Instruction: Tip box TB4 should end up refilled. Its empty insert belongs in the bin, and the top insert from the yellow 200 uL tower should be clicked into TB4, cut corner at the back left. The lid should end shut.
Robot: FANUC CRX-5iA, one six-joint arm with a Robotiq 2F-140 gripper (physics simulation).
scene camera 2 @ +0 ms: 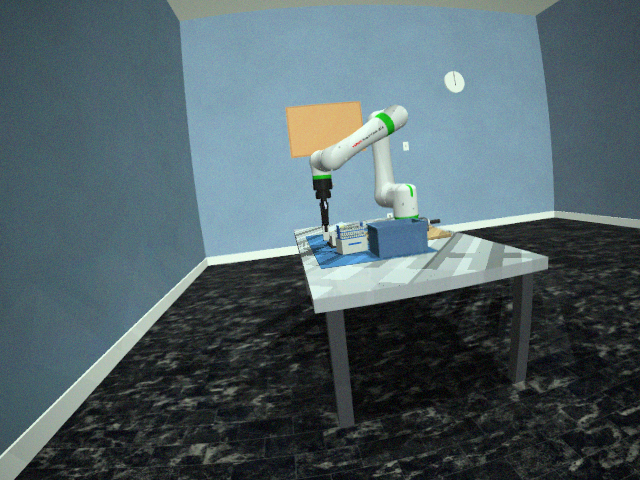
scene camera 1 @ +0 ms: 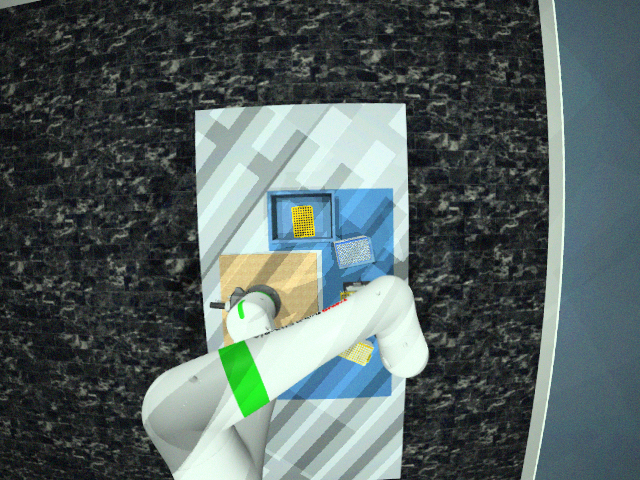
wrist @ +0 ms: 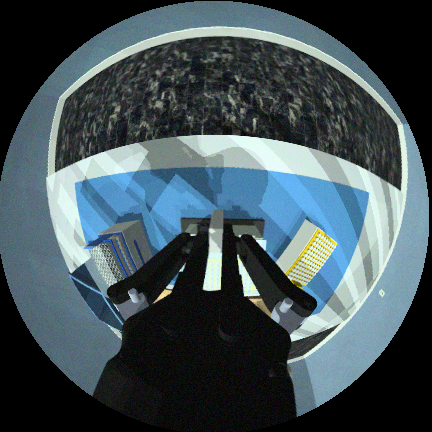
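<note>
My gripper [scene camera 2: 326,227] [wrist: 217,218] is shut with nothing between its fingers and points down, low over the box area; the arm hides it in the first scene view. TB4, with a yellow grid inside [scene camera 1: 347,295] [wrist: 250,272], lies under the fingers, partly covered by them and the arm; its lid state and cut corner cannot be told. A dark bar [scene camera 1: 355,284] [wrist: 257,225] runs along one side of it. The yellow tower [scene camera 1: 358,352] [wrist: 310,257] stands beside TB4. A yellow insert [scene camera 1: 302,221] lies in the blue bin [scene camera 1: 333,217] [scene camera 2: 398,239].
A blue-trimmed tip rack [scene camera 1: 354,252] [scene camera 2: 352,242] [wrist: 117,255] stands between TB4 and the bin. A blue mat [scene camera 1: 369,206] [scene camera 2: 330,260] [wrist: 300,190] lies under these things. A wooden board [scene camera 1: 289,263] lies beside it around the arm's base. The high-walled bin is at the mat's corner.
</note>
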